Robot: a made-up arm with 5 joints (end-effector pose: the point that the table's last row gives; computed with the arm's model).
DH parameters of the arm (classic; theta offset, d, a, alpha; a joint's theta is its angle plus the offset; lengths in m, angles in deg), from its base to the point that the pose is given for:
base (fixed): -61.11 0 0.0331 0
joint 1: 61.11 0.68 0.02 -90
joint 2: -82.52 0 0.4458 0
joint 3: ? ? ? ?
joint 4: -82.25 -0.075 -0.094 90
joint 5: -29.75 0 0.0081 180
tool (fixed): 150.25 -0.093 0 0
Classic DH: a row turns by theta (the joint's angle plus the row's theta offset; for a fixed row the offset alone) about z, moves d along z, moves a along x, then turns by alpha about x.
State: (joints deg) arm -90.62 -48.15 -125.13 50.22 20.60
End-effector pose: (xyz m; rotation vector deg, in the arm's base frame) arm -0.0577 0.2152 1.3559 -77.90 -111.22 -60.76
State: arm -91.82 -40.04 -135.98 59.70 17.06
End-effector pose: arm -0.0548 0.1622 1.3887 -78.18 -102.32 -65.05
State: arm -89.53 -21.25 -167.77 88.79 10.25
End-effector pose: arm -0.0623 0.0423 1.4204 -70.52 -85.13 -70.65
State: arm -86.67 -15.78 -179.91 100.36 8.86
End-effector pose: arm -0.0644 0.0117 1.4131 -65.69 -81.40 -70.55
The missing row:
joint 3: -15.23 0 -0.215 0
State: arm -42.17 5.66 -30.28 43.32 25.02
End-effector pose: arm 0.1787 -0.2784 0.8169 2.95 19.59 -66.56
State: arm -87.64 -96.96 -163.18 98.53 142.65
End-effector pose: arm -0.0805 0.6711 0.8109 -78.69 151.13 24.97
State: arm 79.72 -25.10 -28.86 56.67 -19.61
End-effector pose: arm 0.1241 0.1126 0.9059 -1.54 2.67 99.31
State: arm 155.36 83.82 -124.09 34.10 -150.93
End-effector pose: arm -0.6227 0.3464 0.4446 -0.25 6.40 -53.66
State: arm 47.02 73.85 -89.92 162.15 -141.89
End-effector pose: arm 0.3519 0.2198 0.5708 -125.01 -114.81 -51.61
